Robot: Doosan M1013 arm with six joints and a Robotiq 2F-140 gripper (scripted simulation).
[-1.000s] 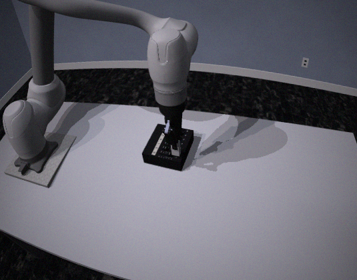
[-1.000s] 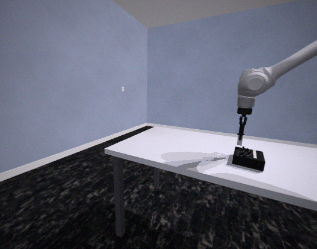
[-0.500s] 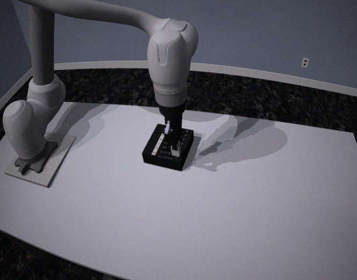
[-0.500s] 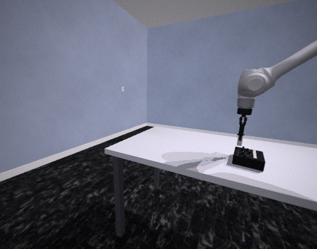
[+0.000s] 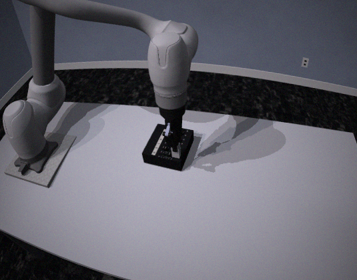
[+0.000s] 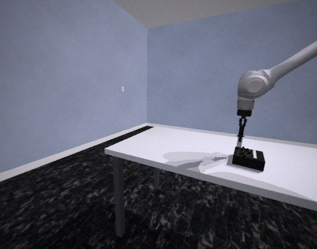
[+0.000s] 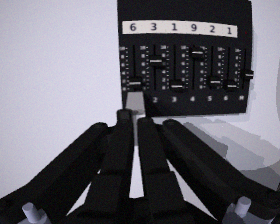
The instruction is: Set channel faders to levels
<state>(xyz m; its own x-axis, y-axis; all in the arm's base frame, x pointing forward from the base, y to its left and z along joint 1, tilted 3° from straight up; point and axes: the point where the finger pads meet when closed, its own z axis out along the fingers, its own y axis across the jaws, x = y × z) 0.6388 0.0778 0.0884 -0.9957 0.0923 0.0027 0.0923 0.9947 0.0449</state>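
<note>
My gripper is now 20 mm past the master fader, 140 mm to the right of it and 30 mm above it.
</note>
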